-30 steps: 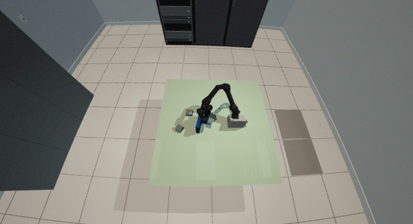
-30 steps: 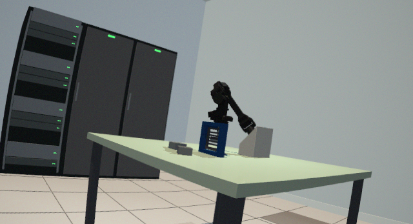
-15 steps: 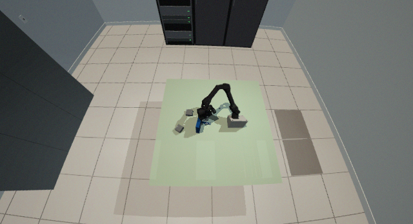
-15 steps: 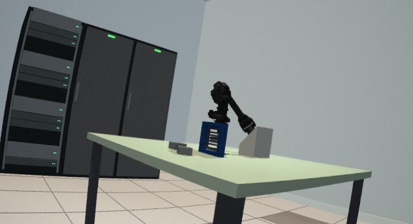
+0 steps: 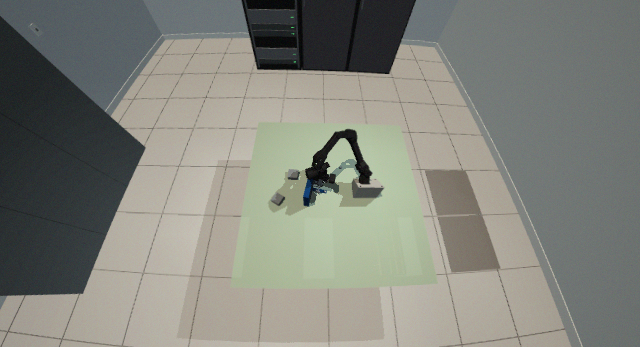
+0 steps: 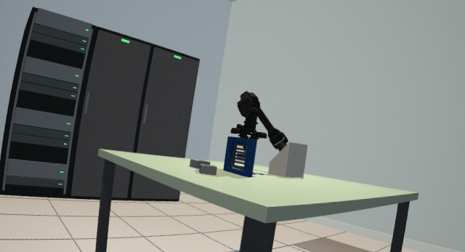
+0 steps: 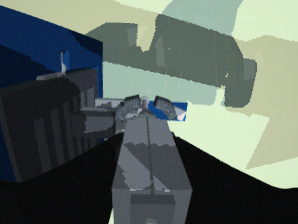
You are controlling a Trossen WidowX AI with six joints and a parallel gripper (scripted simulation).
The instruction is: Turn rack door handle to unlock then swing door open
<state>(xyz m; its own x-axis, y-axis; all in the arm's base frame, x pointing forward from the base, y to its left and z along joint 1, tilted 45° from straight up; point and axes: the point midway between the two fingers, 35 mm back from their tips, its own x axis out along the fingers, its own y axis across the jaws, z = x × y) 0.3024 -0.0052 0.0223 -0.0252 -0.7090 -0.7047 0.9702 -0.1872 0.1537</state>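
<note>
The grey handle lies 1 cm to the left of my gripper tip and 2 cm below it.
</note>
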